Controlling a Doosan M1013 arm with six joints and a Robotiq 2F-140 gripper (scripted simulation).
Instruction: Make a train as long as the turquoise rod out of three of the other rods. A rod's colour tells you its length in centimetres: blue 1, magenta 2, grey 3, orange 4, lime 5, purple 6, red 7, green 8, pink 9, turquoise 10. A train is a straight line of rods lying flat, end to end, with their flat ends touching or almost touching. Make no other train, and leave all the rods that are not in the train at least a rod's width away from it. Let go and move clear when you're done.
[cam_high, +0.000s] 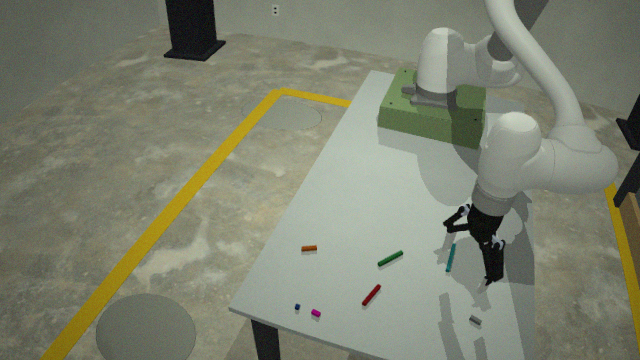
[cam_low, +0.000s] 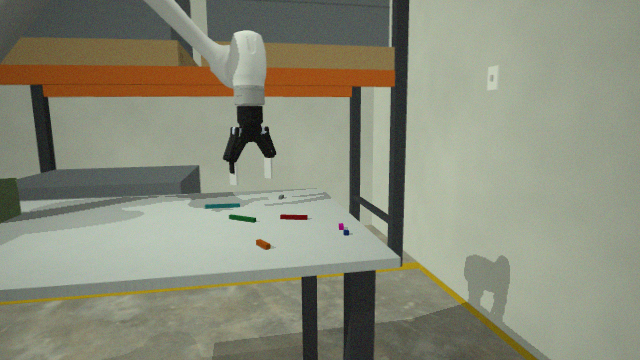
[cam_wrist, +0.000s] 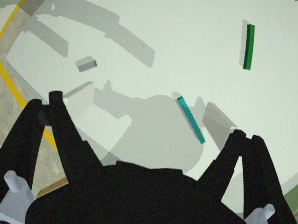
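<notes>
My hand is 170 mm short of the blue rod, 380 mm to the left of it and 70 mm above it. Also, from my hand: grey rod 100 mm ahead, 50 mm to the left, 70 mm below; then green rod 50 mm behind, 180 mm to the right, 70 mm below; then turquoise rod 90 mm behind, 20 mm to the right, 70 mm below.
</notes>
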